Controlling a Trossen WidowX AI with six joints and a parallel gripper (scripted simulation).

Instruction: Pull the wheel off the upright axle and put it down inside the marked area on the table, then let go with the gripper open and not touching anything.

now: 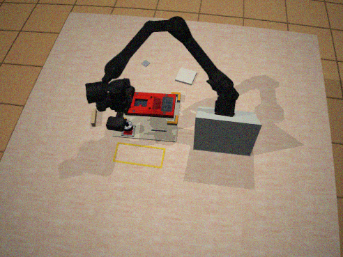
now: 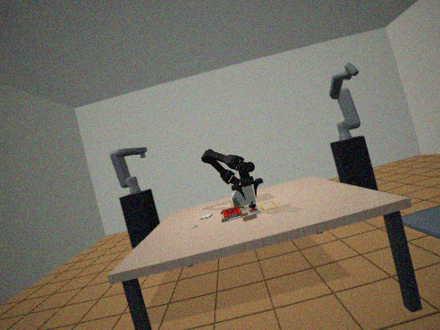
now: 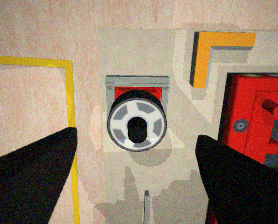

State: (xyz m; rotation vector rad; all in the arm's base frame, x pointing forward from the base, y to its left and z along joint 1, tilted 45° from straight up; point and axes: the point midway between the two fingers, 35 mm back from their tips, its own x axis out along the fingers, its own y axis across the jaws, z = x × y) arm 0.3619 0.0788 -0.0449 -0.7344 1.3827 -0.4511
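The wheel lies 4 cm below my gripper tip and 1 cm behind it. Round my gripper tip: grey mount 5 cm below, 1 cm behind; then grey baseplate 11 cm to the right, 7 cm below, 5 cm behind; then wooden block 15 cm ahead, 7 cm below, 2 cm to the right.
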